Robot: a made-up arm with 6 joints.
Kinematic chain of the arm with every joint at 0, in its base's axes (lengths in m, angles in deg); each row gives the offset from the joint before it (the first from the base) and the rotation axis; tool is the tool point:
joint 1: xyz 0 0 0.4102 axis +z
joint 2: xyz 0.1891 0 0 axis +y
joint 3: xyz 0 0 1.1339 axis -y
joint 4: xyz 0 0 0.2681 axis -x
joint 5: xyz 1.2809 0 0 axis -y
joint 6: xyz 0.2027 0 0 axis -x
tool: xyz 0 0 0
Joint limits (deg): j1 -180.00..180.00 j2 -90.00..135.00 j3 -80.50..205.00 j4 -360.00..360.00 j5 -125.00..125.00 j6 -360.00..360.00
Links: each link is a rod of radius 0.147 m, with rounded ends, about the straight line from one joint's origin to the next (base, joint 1, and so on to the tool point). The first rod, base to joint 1, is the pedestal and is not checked.
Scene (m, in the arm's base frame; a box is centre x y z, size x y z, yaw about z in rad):
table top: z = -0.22
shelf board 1: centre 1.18 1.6 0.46 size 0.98 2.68 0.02 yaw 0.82
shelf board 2: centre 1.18 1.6 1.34 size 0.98 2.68 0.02 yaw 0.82
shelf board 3: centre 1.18 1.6 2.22 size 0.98 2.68 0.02 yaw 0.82
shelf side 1: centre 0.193 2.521 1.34 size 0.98 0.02 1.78 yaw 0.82
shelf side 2: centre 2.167 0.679 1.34 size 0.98 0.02 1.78 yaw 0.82
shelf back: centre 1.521 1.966 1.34 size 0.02 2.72 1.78 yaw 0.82
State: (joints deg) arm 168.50 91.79 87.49 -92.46 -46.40 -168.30
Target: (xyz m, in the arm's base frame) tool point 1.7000 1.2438 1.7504
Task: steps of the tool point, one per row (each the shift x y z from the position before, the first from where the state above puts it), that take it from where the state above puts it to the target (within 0.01 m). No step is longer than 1 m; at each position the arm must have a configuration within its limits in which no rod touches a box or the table.
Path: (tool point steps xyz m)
1: 0.3190 0.5495 0.7306
2: 0.5772 0.3005 0.6421
3: 0.6700 -0.0352 0.4983
4: 0.5798 -0.3605 0.3139
5: 0.3408 -0.5859 0.1066
6: 0.1198 0.3200 -0.0835
7: 0.2650 0.2247 -0.1630
8: 0.3416 0.0677 -0.2315
9: 0.3284 -0.1063 -0.2848
10: 0.2287 -0.2480 -0.3202
11: 0.2590 0.2068 0.0875
12: 0.2296 0.2427 -0.0016
13: 0.1745 0.2614 -0.0858

